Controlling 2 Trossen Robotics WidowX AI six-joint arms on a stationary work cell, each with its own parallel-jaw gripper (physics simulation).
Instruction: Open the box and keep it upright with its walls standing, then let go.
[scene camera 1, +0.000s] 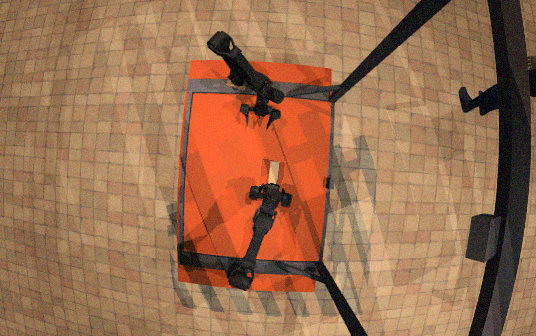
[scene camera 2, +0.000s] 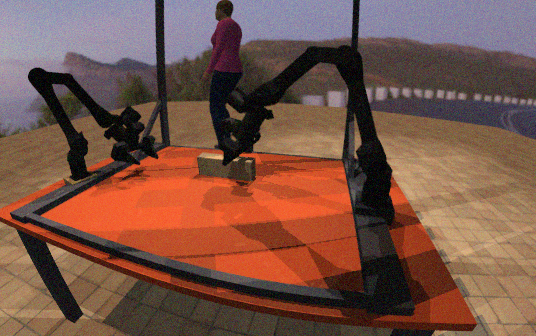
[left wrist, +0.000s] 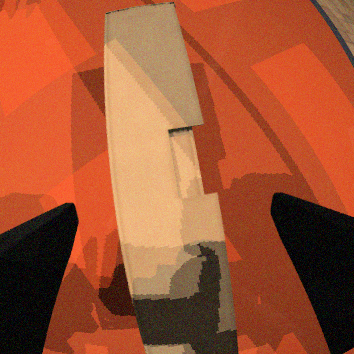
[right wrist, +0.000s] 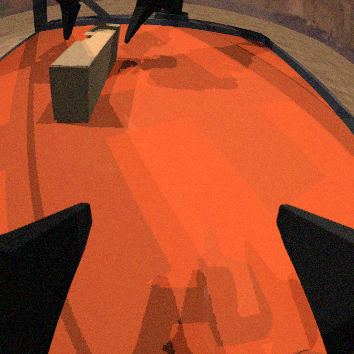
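Where they show: left gripper, fingertip midpoint: (scene camera 2: 230, 159) (left wrist: 174, 208) (right wrist: 94, 39); right gripper, fingertip midpoint: (scene camera 1: 257, 127) (scene camera 2: 149, 161) (right wrist: 186, 214); left arm's base at its link origin: (scene camera 1: 238, 269) (scene camera 2: 374, 200) (right wrist: 171, 12); right arm's base at its link origin: (scene camera 1: 238, 79) (scene camera 2: 80, 176).
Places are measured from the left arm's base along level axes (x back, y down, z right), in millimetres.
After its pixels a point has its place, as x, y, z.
Observation:
A long, narrow tan box (scene camera 1: 273, 171) {-530, -31, 80} (scene camera 2: 215, 167) {-508, 3, 66} (left wrist: 145, 175) {-475, -30, 80} (right wrist: 70, 90) {-577, -3, 78} stands upright on the orange table (scene camera 1: 215, 130) {-675, 38, -241} (scene camera 2: 165, 220) {-490, 38, -223}. Its end wall faces the right wrist view, and a rectangular notch shows along one edge of its top in the left wrist view. Whether the top is closed cannot be told. My left gripper (scene camera 1: 270, 195) {-461, -22, 91} (scene camera 2: 235, 150) {-461, -22, 91} (left wrist: 174, 208) {-461, -22, 91} (right wrist: 94, 39) {-461, -22, 91} is open over the box, one finger on each side, with gaps to it. It hides part of the box in scene camera 1. My right gripper (scene camera 1: 258, 124) {-716, -27, -34} (scene camera 2: 147, 159) {-716, -27, -34} (right wrist: 186, 214) {-716, -27, -34} is open and empty, above the table and away from the box.
A dark metal frame (scene camera 1: 185, 145) {-573, 18, -376} (scene camera 2: 210, 277) {-278, 19, -355} runs around the table, with posts rising at corners. A person (scene camera 2: 227, 50) stands beyond the table. Arm shadows and light patches cross the table top.

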